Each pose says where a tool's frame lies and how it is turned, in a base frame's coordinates. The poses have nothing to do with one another.
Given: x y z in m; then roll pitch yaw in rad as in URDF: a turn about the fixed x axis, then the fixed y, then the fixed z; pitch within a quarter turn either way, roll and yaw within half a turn.
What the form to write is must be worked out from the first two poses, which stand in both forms.
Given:
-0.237, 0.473, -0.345, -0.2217, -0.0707, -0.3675
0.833, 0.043, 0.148, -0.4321, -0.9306, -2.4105
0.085, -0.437, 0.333, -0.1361, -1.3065, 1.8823
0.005, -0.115, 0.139, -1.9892, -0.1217, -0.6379
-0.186, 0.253, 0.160, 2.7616, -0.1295, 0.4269
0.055, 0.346, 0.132, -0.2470, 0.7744, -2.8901
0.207, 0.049, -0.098, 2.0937, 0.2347, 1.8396
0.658, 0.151, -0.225, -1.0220, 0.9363, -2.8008
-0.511, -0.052, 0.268, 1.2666, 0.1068, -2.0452
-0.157, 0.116, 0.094, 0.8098, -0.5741, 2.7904
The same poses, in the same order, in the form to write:
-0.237, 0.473, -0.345, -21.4, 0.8, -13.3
0.833, 0.043, 0.148, -141.3, 55.3, -17.8
0.085, -0.437, 0.333, 94.7, 9.4, 74.8
0.005, -0.115, 0.139, 10.9, 35.7, -119.8
-0.186, 0.253, 0.160, -20.7, 15.2, 162.6
0.055, 0.346, 0.132, -149.6, -36.6, 30.3
0.207, 0.049, -0.098, -121.1, 60.0, -166.3
0.658, 0.151, -0.225, -124.2, -6.4, 71.9
-0.511, -0.052, 0.268, -154.2, -59.7, -53.8
-0.157, 0.116, 0.094, -170.5, 36.9, -43.6

